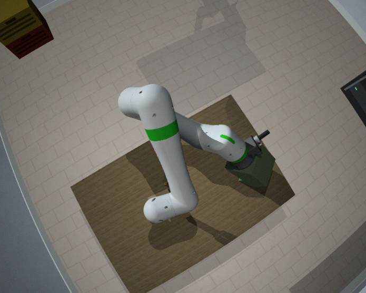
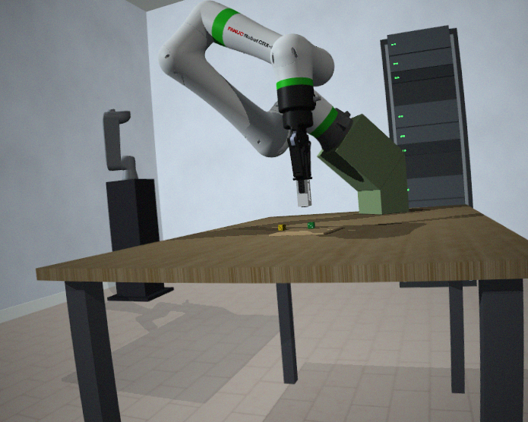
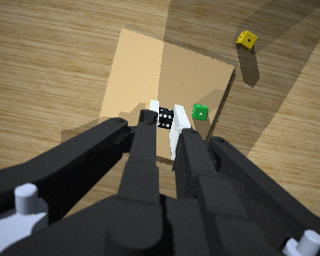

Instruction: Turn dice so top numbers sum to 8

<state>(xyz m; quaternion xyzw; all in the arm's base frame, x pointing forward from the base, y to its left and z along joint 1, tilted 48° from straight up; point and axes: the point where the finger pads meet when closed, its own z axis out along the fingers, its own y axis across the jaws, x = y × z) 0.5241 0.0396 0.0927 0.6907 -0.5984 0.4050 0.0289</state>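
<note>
Now: hand 100 mm above the tan mat. Round my hand: yellow die: 80 mm behind, 90 mm to the right, 90 mm below; black die: 30 mm below; green die: 50 mm behind, 90 mm below.
</note>
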